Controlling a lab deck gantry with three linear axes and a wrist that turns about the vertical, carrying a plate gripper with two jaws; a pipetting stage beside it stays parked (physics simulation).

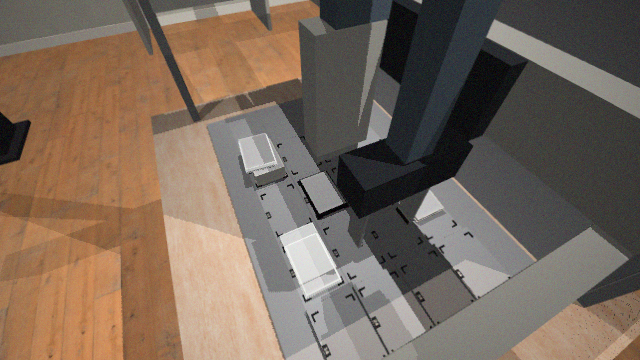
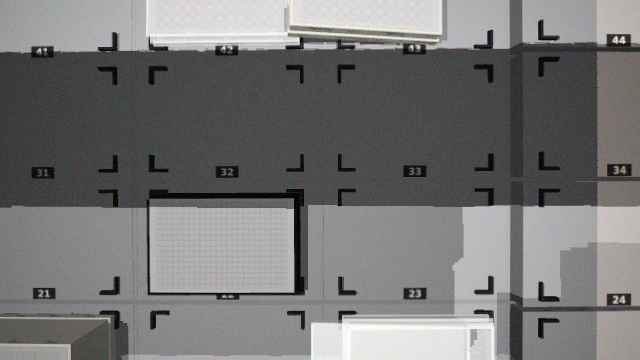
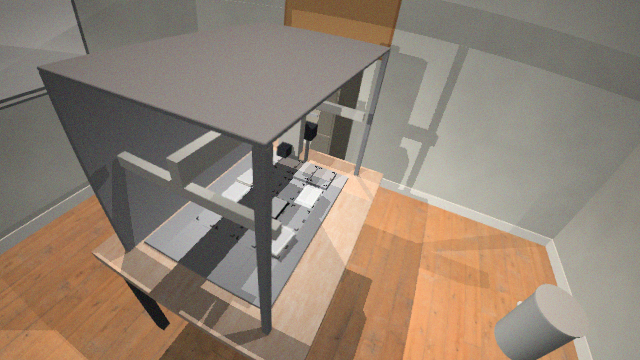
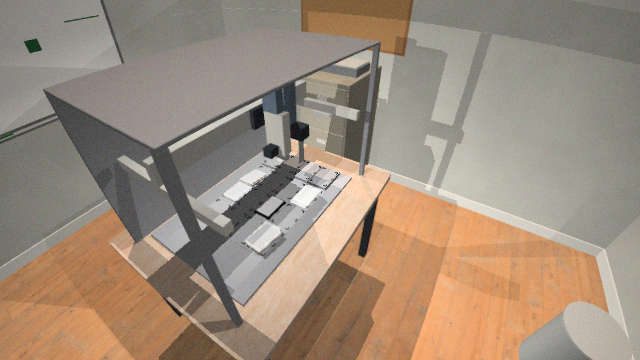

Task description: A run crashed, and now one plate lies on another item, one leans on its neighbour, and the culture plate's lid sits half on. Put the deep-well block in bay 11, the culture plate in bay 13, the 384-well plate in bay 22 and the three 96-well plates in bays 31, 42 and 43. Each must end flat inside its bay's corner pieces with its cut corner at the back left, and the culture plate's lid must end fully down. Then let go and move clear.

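Where they show: gripper, fingertip midpoint: [image 1: 379,227] [image 4: 292,158]; robot's base, origin of the base link: [image 3: 278,258] [image 4: 263,255].
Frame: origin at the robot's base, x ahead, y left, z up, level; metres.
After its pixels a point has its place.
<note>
My gripper [image 1: 389,232] {x 0.440, y 0.160, z 0.158 m} is open and empty, its jaws hanging above the deck. A white 96-well plate [image 1: 257,150] [image 2: 30,353] lies on the deep-well block [image 1: 271,176] {x 0.127, y 0.043, z 0.020 m} [image 2: 87,340] {x 0.126, y 0.079, z 0.027 m} at the front left, offset from it. The black-skirted 384-well plate [image 1: 322,192] {x 0.233, y 0.148, z 0.014 m} [image 2: 222,245] {x 0.229, y 0.150, z 0.014 m} [image 4: 270,206] {x 0.224, y 0.143, z 0.015 m} sits at bay 22. The culture plate [image 1: 315,272] {x 0.419, y 0.039, z 0.022 m} [image 2: 420,345] {x 0.389, y 0.071, z 0.020 m} [image 4: 306,196] {x 0.370, y 0.035, z 0.019 m} is at bay 13, its clear lid [image 1: 299,231] {x 0.312, y 0.048, z 0.015 m} [image 2: 325,345] {x 0.313, y 0.068, z 0.015 m} shifted left. A 96-well plate [image 2: 217,17] {x 0.225, y 0.338, z 0.014 m} [image 4: 237,191] {x 0.217, y 0.355, z 0.014 m} is at bay 42; another [image 2: 365,15] {x 0.346, y 0.334, z 0.022 m} [image 4: 253,176] {x 0.347, y 0.362, z 0.022 m} leans onto it from bay 43. Cut corners are unclear.
The pale column [image 1: 332,90] {x 0.337, y 0.107, z 0.392 m} [image 4: 276,132] {x 0.291, y 0.118, z 0.385 m} stands behind the gripper. Frame posts [image 1: 172,65] {x -0.247, y -0.103, z 0.195 m} [image 4: 190,225] {x -0.265, y -0.116, z 0.505 m} and a side rail [image 1: 525,300] {x 0.621, y 0.105, z 0.400 m} border the deck. Corner pieces mark the bays, including bay 32 [image 2: 159,70] {x 0.169, y 0.300, z 0.001 m} and bay 33 [image 2: 346,70] {x 0.333, y 0.299, z 0.000 m}.
</note>
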